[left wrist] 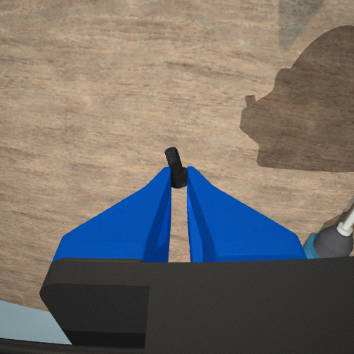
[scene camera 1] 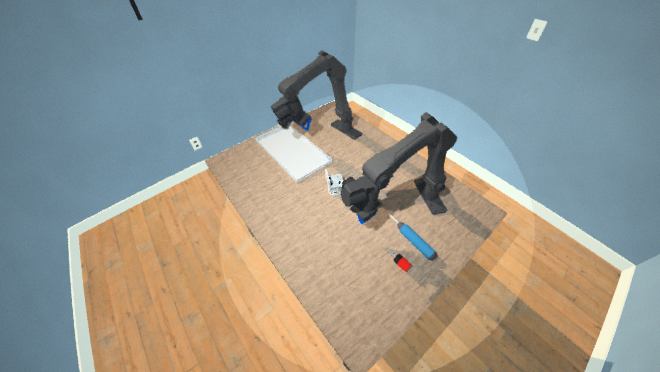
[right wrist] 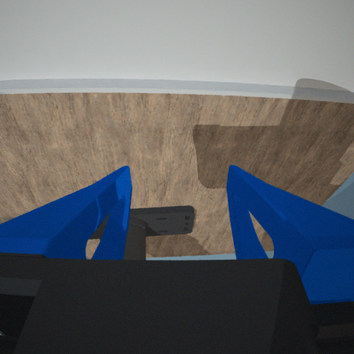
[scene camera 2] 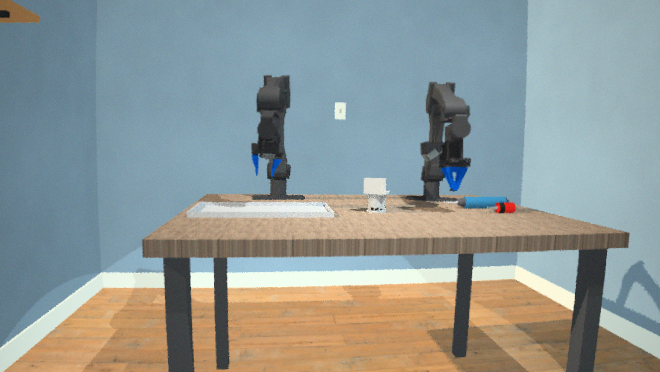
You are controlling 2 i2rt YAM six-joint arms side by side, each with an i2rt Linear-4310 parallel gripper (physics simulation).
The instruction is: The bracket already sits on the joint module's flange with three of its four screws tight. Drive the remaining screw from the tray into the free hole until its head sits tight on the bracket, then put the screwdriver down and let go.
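Places are measured from the left arm's base along level axes (x back, y up, z left), in millimetres.
Pixels of known places: left gripper, fingertip midpoint: (scene camera 1: 362, 222) (scene camera 2: 454, 190); right gripper, fingertip midpoint: (scene camera 1: 304, 127) (scene camera 2: 264, 176); left arm's base at its link origin: (scene camera 1: 429, 196) (scene camera 2: 431, 200); right arm's base at its link origin: (scene camera 1: 346, 129) (scene camera 2: 278, 198).
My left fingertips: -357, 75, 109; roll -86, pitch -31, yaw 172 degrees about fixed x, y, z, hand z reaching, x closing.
Observation:
For each thing: its middle in the pictures, then the offset to it from my left fingertips, as dx, dy, dz.
- white bracket at the middle of its body: (scene camera 2: 377, 186) (scene camera 1: 334, 178) -52, +7, -239
- white joint module at the middle of its body: (scene camera 2: 376, 201) (scene camera 1: 334, 185) -52, -43, -239
- blue screwdriver at the middle of its body: (scene camera 2: 475, 202) (scene camera 1: 410, 235) +182, -55, +66
- tray at the middle of its body: (scene camera 2: 262, 209) (scene camera 1: 291, 149) -215, -67, -562
- black tool at the middle of its body: (scene camera 2: 499, 207) (scene camera 1: 398, 258) +98, -58, +145
My left gripper (scene camera 1: 362, 220) (scene camera 2: 454, 189) (left wrist: 178, 177) is shut on a black screw (left wrist: 175, 162), its threaded end sticking out past the fingertips. It hangs above the table, between the joint module and the blue screwdriver. The white bracket (scene camera 1: 328, 181) (scene camera 2: 375, 185) sits on the white joint module (scene camera 1: 335, 189) (scene camera 2: 377, 204); its screws and free hole are too small to tell. The blue screwdriver (scene camera 1: 416, 241) (scene camera 2: 485, 202) (left wrist: 335, 242) lies on the table. My right gripper (scene camera 2: 265, 175) (right wrist: 178, 176) is partly open and empty, above the table by the tray (scene camera 1: 299, 178) (scene camera 2: 260, 214) (right wrist: 175, 84).
A small red and black tool (scene camera 1: 403, 263) (scene camera 2: 506, 207) with a thin metal shaft lies beside the blue screwdriver. The wooden table (scene camera 1: 280, 220) (scene camera 2: 380, 243) bears both arms. The tray lies left of the joint module in both scene views. Walls stand behind the arms.

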